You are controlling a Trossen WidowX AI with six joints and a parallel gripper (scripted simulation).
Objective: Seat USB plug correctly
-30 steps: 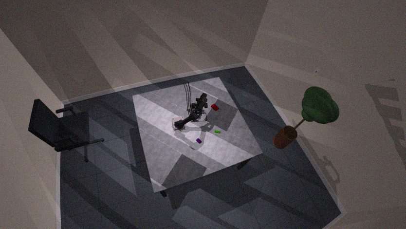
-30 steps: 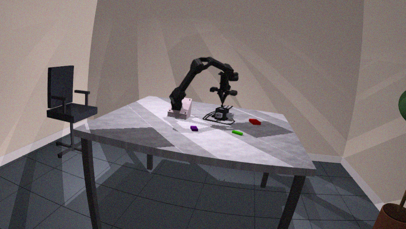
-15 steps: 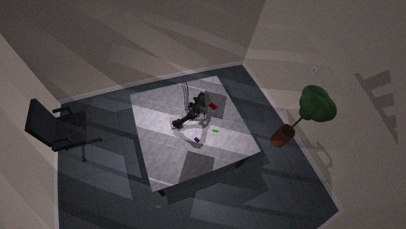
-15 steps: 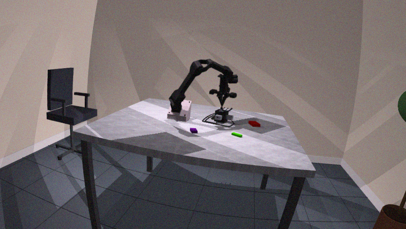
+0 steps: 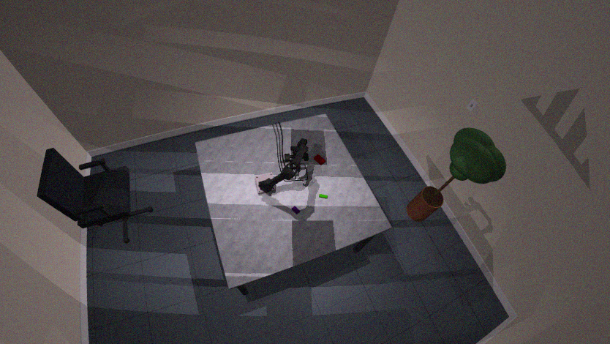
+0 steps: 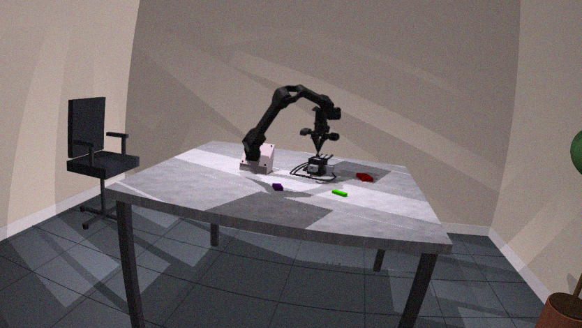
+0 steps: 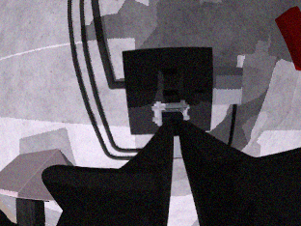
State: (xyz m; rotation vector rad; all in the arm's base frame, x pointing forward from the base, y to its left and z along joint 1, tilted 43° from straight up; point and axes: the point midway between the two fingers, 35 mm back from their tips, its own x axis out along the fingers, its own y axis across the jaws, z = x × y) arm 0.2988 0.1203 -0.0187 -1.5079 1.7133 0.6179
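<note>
Right now my gripper tip is 40 mm above the USB socket. Round my gripper tip: green block 300 mm to the right, 140 mm ahead, 110 mm below; red block 250 mm ahead, 100 mm below, 40 mm to the left; grey USB plug 20 mm below.
</note>
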